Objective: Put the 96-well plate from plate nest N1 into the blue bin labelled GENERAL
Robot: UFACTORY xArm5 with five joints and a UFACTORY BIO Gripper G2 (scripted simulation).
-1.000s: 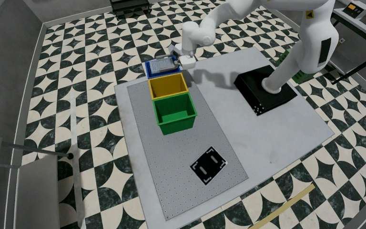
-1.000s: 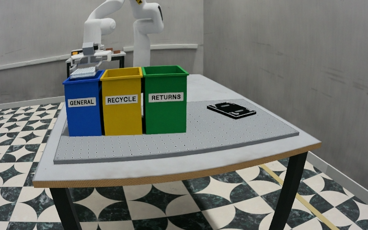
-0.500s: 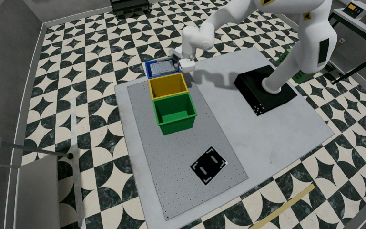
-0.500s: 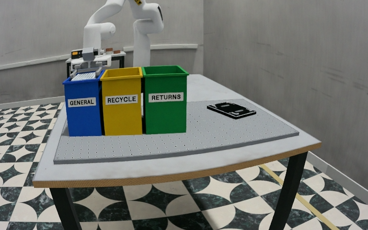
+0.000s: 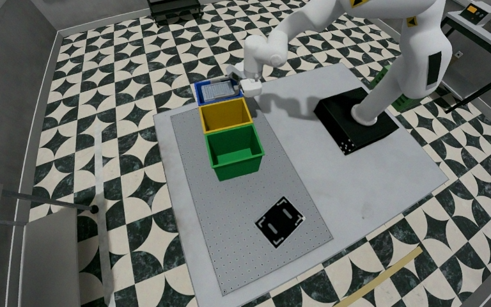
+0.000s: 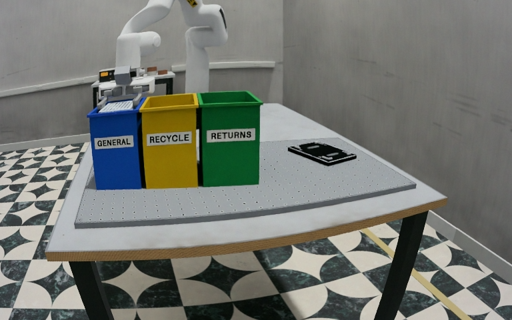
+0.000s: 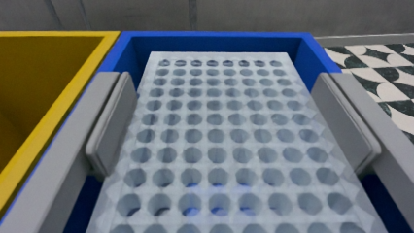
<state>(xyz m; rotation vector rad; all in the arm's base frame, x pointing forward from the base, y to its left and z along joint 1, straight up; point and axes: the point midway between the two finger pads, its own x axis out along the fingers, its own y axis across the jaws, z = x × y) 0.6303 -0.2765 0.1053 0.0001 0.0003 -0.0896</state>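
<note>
The clear 96-well plate lies 1 cm below my hand. Also, from my hand: yellow recycle bin: 1 cm ahead, 13 cm to the left, 9 cm below; then green returns bin: 2 cm ahead, 26 cm to the left, 9 cm below; then blue general bin: 9 cm below.
</note>
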